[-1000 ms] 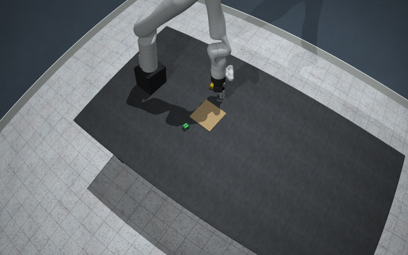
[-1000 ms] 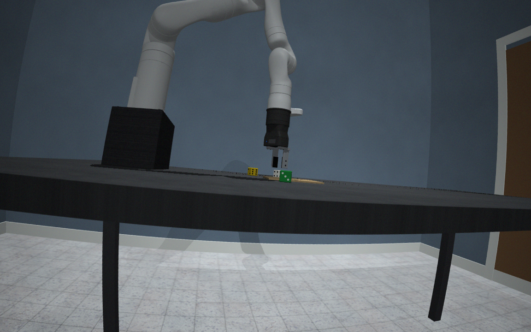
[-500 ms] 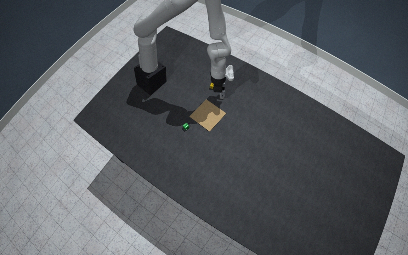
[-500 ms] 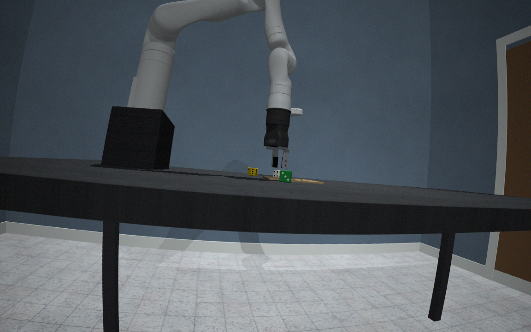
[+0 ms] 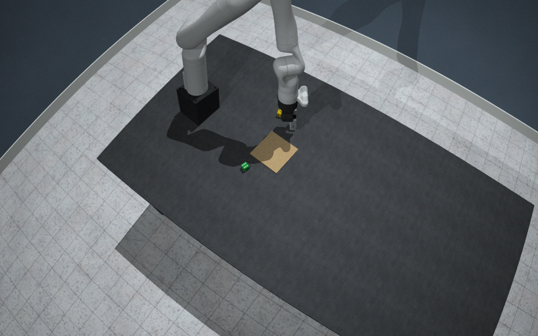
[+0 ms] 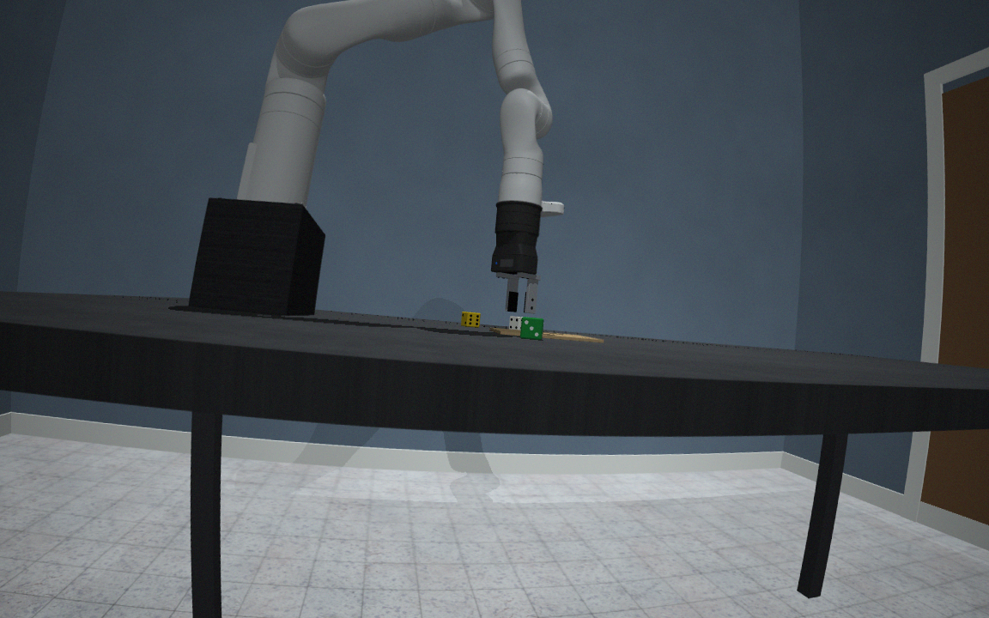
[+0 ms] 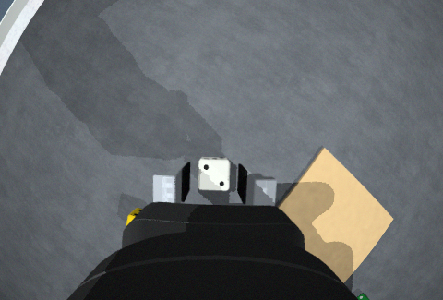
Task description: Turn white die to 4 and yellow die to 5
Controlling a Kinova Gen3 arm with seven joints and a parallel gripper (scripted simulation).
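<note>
My gripper is now 4 cm above the white die. Round my hand: green die (26 cm to the right, 8 cm behind, 4 cm below); then yellow die (8 cm behind, 4 cm to the left, 4 cm below); then tan mat (14 cm to the right, 5 cm below, 2 cm behind).
</note>
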